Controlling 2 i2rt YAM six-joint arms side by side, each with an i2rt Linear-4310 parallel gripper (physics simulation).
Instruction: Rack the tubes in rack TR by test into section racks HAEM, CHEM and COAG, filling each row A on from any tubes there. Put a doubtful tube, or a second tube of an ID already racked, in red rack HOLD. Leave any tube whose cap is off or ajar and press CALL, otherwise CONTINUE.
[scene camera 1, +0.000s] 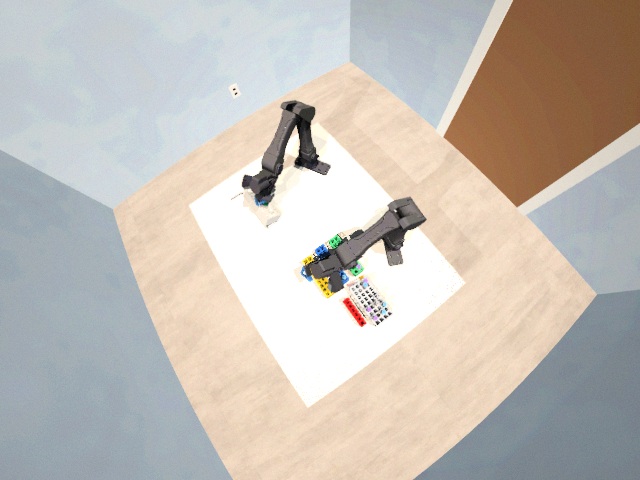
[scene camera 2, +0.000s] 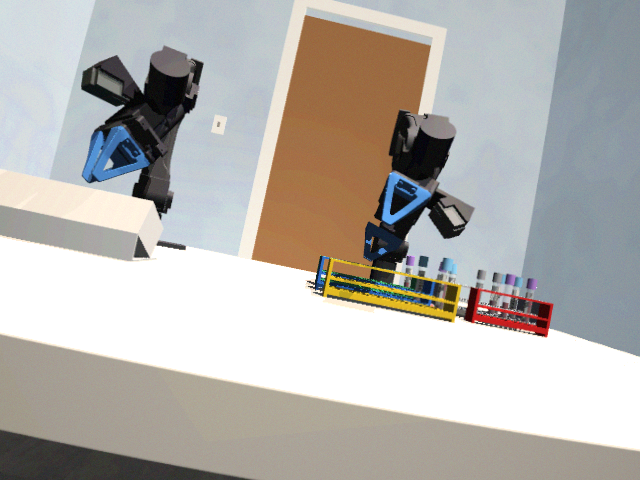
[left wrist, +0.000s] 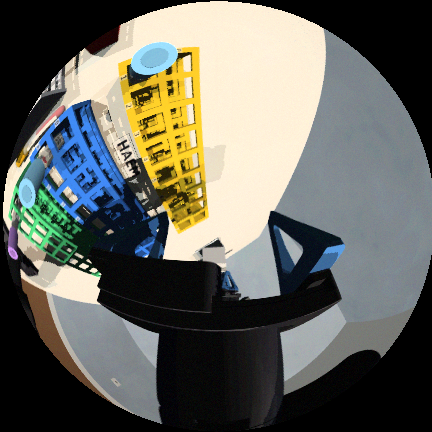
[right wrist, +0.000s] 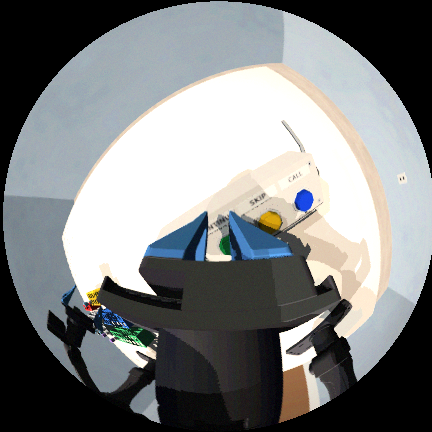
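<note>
My left gripper is open and empty, above the section racks. A light-blue-capped tube stands at the far end of the yellow rack. The HAEM label lies between it and the blue rack. Another light-blue-capped tube and a purple-capped tube stand by the green rack. Tube print is unreadable. Several tubes stand in grey rack TR. My right gripper is shut and empty above the button box, near CONTINUE.
Red rack HOLD lies beside TR. The box also carries the yellow SKIP button and blue CALL button. A pinkish thing lies beyond the blue rack. My left arm hides parts of the racks in scene camera 1.
</note>
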